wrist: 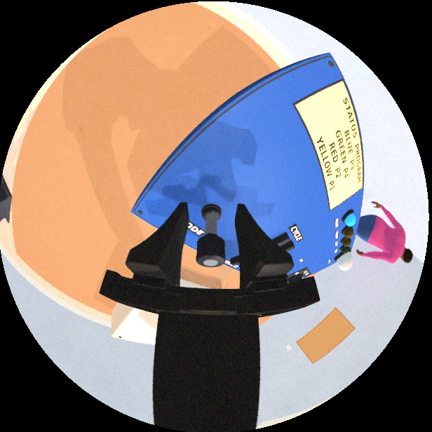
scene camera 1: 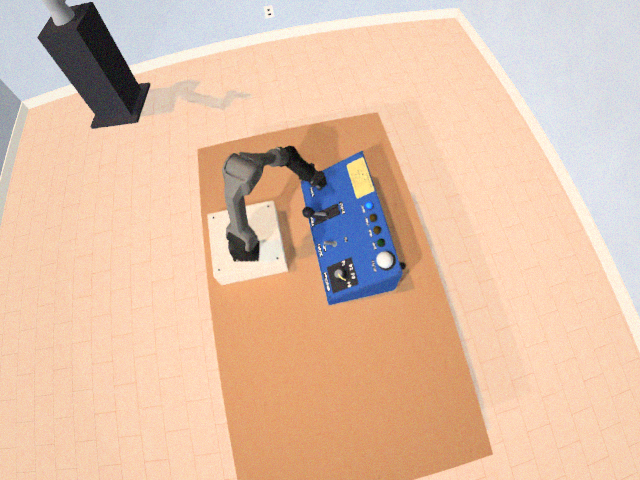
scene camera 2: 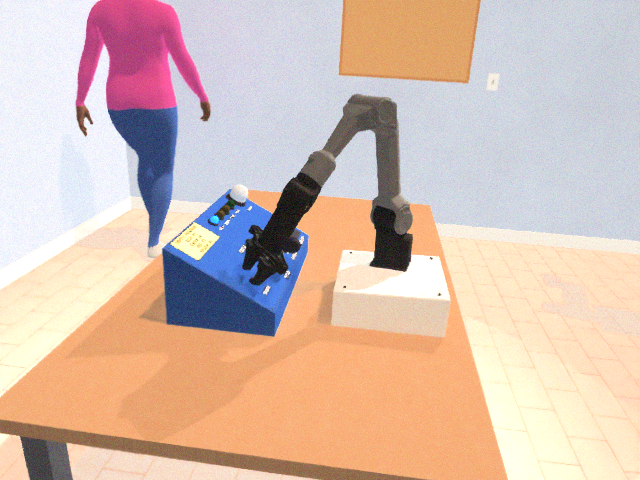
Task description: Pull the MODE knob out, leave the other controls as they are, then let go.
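The blue control box [scene camera 1: 337, 181] [scene camera 2: 217, 299] [wrist: 280, 150] stands on the table. The MODE knob [wrist: 210, 250] is a black cap on a grey stem, standing out from the panel in the wrist view; the left finger partly covers its label. My gripper [scene camera 1: 320, 180] [scene camera 2: 251, 274] [wrist: 211, 210] is open around the knob, with a gap on each side. In scene camera 1, a black ball-ended lever [scene camera 1: 308, 212], a small toggle [scene camera 1: 330, 243] and a rotary selector [scene camera 1: 340, 274] are apart from the gripper. The gripper hides the knob in both scene views.
A blue lamp [scene camera 1: 369, 205] [scene camera 2: 214, 220] [wrist: 349, 219] is lit; the other lamps look dark. A white dome [scene camera 1: 384, 259] [scene camera 2: 238, 193] [wrist: 345, 261] sits near them. The arm stands on a white base block [scene camera 1: 268, 237] [scene camera 2: 387, 315]. A person [scene camera 2: 139, 67] [wrist: 385, 235] is beyond the table.
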